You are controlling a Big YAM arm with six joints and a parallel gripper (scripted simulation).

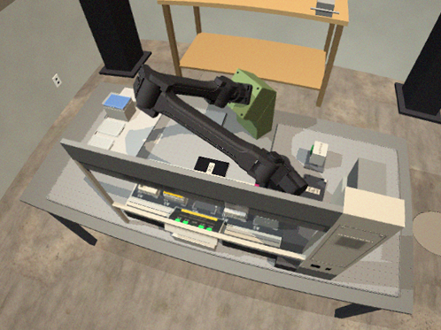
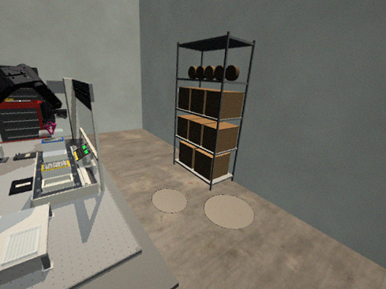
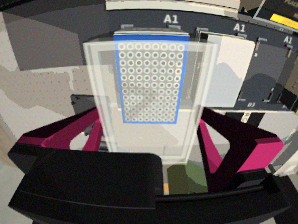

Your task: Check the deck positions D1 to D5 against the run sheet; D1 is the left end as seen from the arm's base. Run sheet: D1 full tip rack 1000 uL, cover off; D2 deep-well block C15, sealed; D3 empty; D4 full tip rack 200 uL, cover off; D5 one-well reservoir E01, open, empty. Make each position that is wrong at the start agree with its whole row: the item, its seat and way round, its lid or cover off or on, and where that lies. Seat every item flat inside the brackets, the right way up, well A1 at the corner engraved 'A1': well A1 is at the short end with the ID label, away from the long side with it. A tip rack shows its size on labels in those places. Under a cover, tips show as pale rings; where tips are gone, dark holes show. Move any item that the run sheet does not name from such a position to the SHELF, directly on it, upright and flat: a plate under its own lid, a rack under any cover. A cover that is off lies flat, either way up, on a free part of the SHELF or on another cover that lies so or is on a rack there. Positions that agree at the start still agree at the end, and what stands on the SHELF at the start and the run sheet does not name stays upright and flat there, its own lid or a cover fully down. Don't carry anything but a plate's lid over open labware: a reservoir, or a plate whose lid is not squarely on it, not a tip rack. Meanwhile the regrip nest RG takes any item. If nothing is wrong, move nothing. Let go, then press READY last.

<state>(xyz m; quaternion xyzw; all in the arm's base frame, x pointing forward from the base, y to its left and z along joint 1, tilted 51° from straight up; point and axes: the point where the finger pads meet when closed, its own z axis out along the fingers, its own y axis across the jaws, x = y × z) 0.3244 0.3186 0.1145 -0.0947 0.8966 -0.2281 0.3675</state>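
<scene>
Now: hand 8 cm above the blue-labelled rack and 1 cm short of it. The rest, counted from my hand: yellow-labelled tip rack (37 cm to the right, 11 cm below); then clear tip-rack cover (right at my hand); then button box (33 cm behind, 14 cm to the left, 14 cm below).
</scene>
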